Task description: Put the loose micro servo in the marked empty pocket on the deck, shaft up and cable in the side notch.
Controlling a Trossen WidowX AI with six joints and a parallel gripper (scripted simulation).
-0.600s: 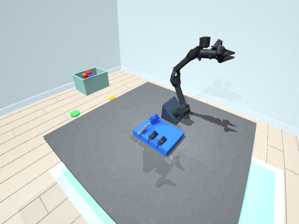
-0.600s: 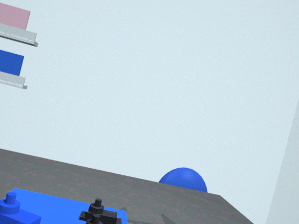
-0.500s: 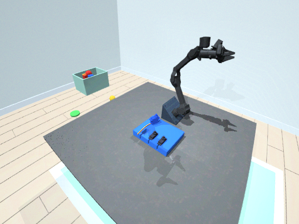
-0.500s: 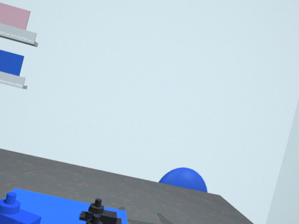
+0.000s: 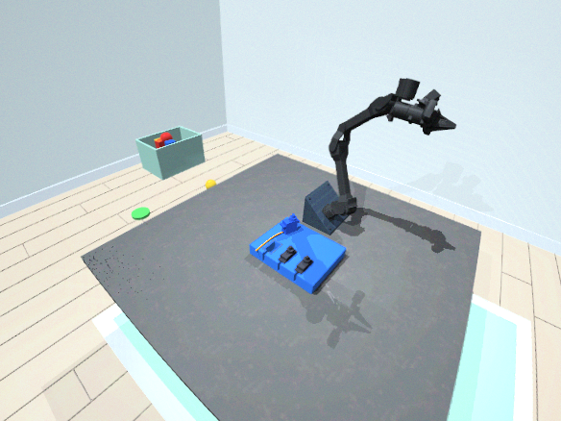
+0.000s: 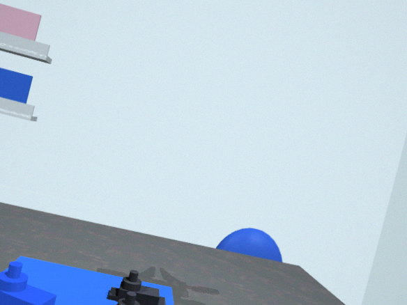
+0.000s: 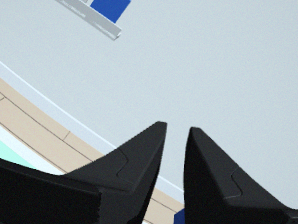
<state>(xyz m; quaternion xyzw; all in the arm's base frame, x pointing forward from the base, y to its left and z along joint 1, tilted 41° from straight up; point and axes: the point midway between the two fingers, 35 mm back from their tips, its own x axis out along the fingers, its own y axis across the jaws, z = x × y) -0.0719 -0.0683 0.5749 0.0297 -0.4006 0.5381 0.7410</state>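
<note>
The blue deck is 52 cm below my gripper tip, 36 cm to the right of it and 26 cm ahead of it.
</note>
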